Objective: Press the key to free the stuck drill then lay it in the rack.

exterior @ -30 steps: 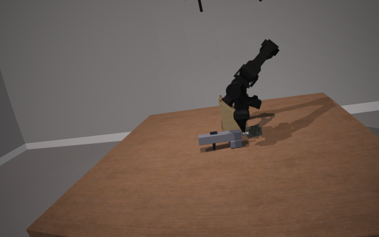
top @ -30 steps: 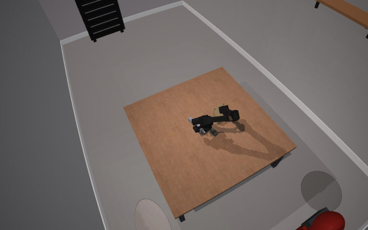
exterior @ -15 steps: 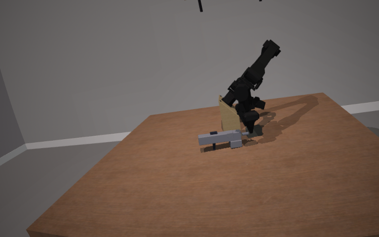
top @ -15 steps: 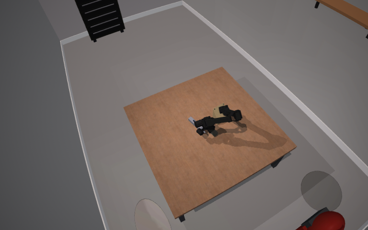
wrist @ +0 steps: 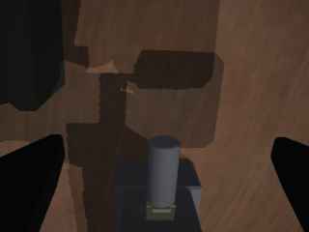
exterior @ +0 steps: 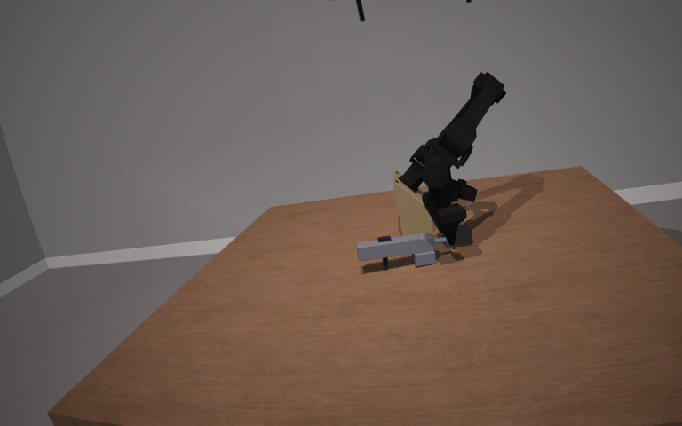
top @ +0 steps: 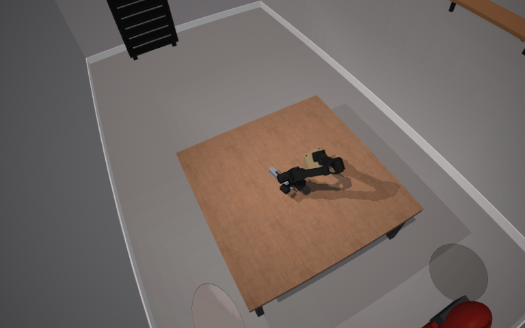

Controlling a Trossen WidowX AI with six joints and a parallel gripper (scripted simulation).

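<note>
Now: the drill 2 cm ahead of my gripper tip and 6 cm to the right of it. The rest, counted from my gripper tip: dark olive rack: 9 cm behind, 2 cm to the left, 3 cm below; then dark key: 4 cm ahead, 15 cm to the right; then grey housing block: 3 cm ahead, 12 cm to the right.
</note>
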